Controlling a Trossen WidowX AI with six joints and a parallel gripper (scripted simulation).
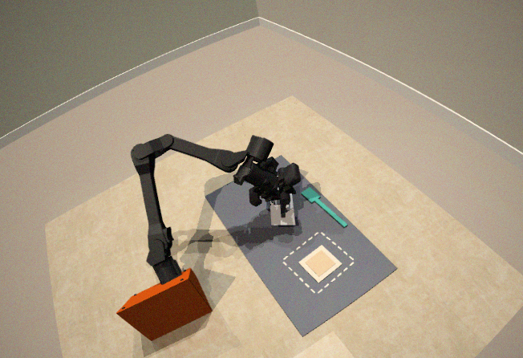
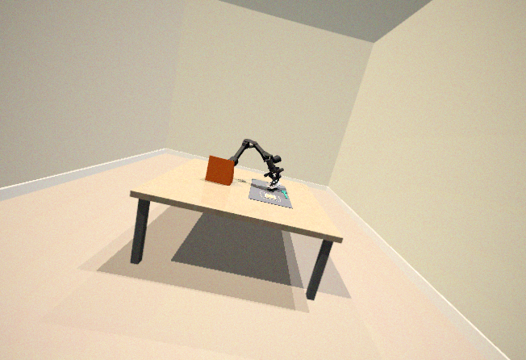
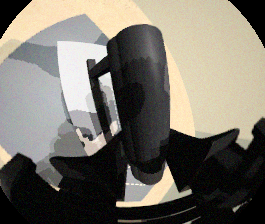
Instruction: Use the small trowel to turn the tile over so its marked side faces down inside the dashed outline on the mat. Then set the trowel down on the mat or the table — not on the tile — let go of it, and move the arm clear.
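Now: gripper tip 90 mm short of the teal trowel, 80 mm above it and 40 mm to the left of it. Also, from my gripper tip: mat: 110 mm below, 50 mm to the right, 50 mm behind; cream tile: 210 mm to the right, 80 mm below, 70 mm behind.
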